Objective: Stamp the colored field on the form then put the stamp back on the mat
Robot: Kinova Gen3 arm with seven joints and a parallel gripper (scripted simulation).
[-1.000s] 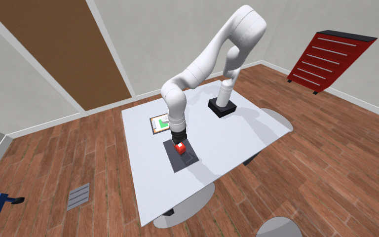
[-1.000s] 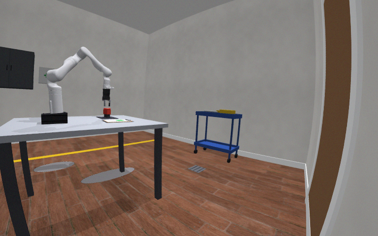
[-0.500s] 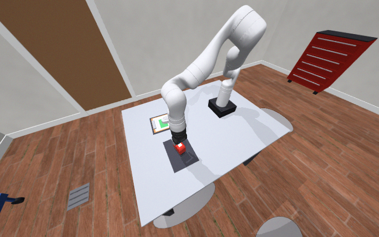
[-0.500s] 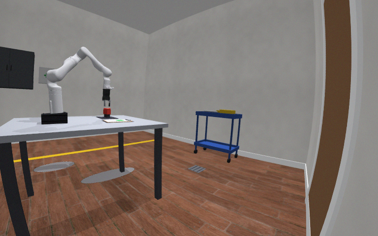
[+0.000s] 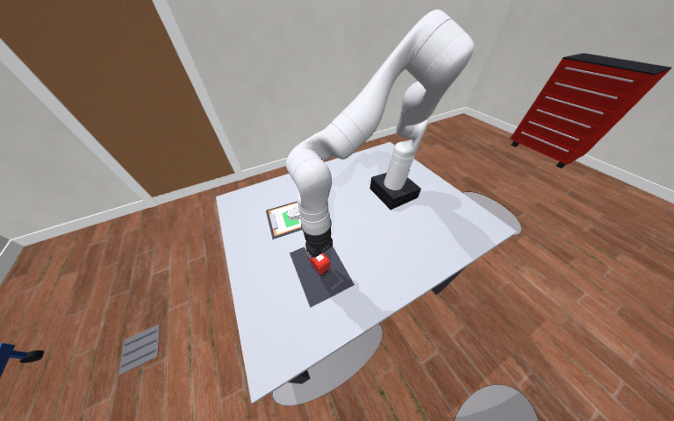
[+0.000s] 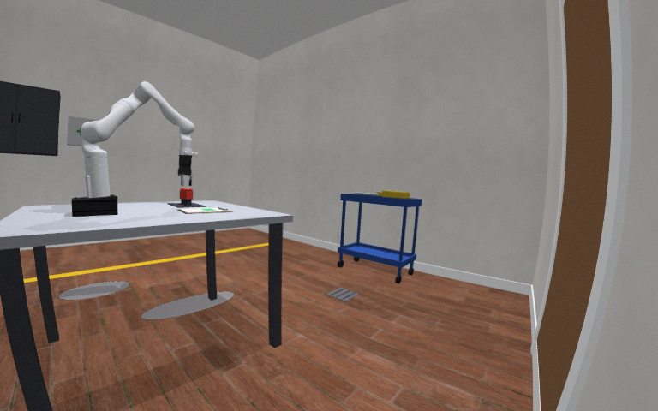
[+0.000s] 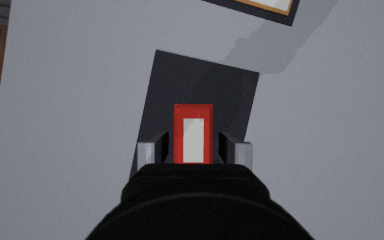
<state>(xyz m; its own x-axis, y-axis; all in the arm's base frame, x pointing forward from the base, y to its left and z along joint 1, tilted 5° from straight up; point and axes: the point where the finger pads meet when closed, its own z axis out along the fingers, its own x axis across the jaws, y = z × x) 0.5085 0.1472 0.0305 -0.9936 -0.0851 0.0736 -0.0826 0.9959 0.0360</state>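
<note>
My gripper is now 90 mm above the red stamp. From my hand the other things lie so: dark mat (130 mm below); form (300 mm to the right, 130 mm below, 20 mm behind).
</note>
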